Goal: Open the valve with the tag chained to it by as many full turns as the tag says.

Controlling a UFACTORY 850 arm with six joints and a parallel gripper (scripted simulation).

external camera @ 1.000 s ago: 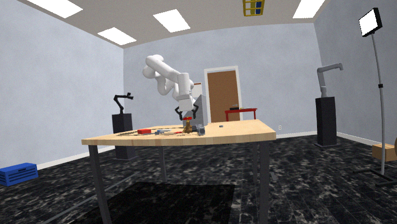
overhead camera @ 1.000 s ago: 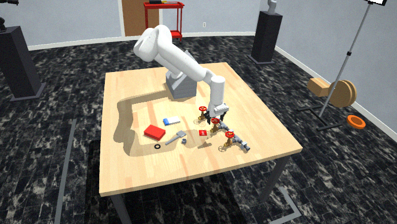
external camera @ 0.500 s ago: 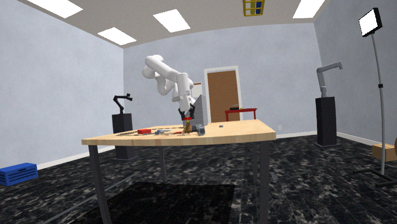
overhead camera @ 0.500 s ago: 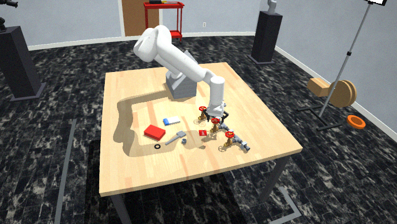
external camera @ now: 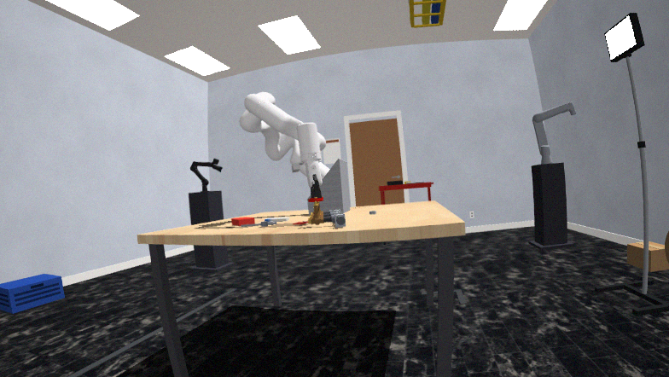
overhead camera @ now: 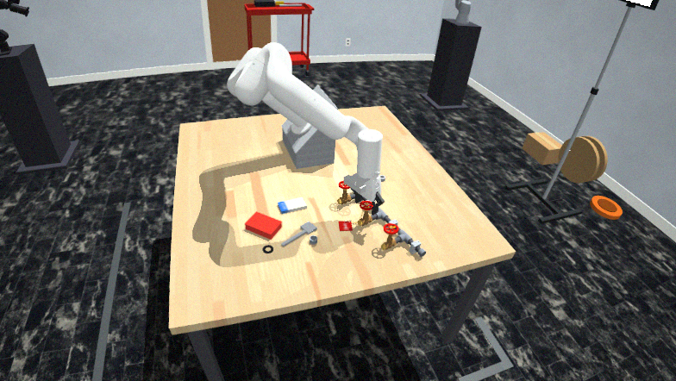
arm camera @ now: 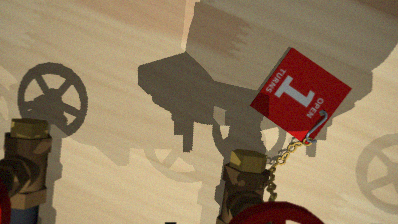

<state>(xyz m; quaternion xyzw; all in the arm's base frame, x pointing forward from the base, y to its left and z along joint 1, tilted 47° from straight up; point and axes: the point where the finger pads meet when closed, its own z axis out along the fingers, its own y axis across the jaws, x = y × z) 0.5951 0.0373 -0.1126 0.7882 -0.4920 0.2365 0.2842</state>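
Right now the red tag is 10 mm behind my hand, 80 mm to the right of it and 90 mm below it. From my hand the other things lie so: grey cylinder (50 mm ahead, 220 mm to the right, 90 mm below); then grey tool (260 mm to the right, 90 mm below); then white card (170 mm behind, 260 mm to the right, 90 mm below).
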